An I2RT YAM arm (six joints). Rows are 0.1 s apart.
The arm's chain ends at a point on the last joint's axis. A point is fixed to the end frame.
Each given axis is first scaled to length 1.
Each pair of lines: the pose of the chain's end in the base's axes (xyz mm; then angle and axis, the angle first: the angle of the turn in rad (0 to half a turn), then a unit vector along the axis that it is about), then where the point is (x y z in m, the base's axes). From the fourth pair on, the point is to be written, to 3 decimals.
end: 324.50 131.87 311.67 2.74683 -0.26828 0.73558 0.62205
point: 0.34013 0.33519 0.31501
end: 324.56 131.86 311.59 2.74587 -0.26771 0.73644 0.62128
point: 0.34063 0.33515 0.31459
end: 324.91 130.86 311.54 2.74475 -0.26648 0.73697 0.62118
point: 0.34154 0.33411 0.31453
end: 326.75 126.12 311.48 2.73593 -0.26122 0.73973 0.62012
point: 0.346 0.329 0.314
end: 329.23 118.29 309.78 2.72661 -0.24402 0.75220 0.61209
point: 0.357 0.320 0.309
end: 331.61 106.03 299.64 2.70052 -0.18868 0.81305 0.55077
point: 0.388 0.300 0.271
